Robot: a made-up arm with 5 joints.
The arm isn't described. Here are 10 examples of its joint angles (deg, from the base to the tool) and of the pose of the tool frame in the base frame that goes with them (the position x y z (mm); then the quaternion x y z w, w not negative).
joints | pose
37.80 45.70 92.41 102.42 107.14 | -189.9 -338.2 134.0 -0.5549 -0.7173 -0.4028 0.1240
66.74 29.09 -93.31 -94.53 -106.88 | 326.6 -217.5 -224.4 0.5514 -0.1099 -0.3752 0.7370
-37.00 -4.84 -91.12 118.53 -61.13 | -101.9 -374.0 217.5 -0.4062 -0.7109 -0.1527 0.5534
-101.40 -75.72 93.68 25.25 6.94 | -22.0 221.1 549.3 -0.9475 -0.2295 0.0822 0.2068
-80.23 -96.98 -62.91 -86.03 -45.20 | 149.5 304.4 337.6 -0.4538 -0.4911 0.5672 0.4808
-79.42 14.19 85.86 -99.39 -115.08 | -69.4 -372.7 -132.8 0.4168 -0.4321 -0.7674 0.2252
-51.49 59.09 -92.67 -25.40 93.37 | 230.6 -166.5 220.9 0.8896 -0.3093 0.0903 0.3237
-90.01 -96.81 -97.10 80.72 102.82 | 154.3 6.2 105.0 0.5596 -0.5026 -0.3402 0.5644
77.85 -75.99 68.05 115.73 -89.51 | 60.1 -33.0 396.3 -0.5633 0.6945 -0.3240 0.3087
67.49 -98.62 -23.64 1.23 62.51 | -9.6 -52.9 378.5 -0.6721 -0.0632 -0.4342 0.5965
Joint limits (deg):
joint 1: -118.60..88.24
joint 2: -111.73..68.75
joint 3: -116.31..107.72
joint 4: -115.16..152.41
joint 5: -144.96..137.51
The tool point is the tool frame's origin. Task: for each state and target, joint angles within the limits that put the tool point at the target. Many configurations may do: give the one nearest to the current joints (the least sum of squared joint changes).
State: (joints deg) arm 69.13 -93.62 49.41 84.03 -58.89
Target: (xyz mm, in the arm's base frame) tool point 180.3 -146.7 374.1
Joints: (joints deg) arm 80.43 -77.18 18.27 107.91 -74.42
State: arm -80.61 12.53 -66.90 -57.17 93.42
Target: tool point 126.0 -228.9 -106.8
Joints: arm -65.53 23.54 -61.58 -55.89 86.75
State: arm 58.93 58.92 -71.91 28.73 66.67
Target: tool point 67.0 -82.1 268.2
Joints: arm 60.94 53.69 -79.84 25.18 79.81
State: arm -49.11 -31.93 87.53 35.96 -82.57
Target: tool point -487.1 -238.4 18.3
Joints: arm -87.24 14.69 93.83 23.47 -78.70
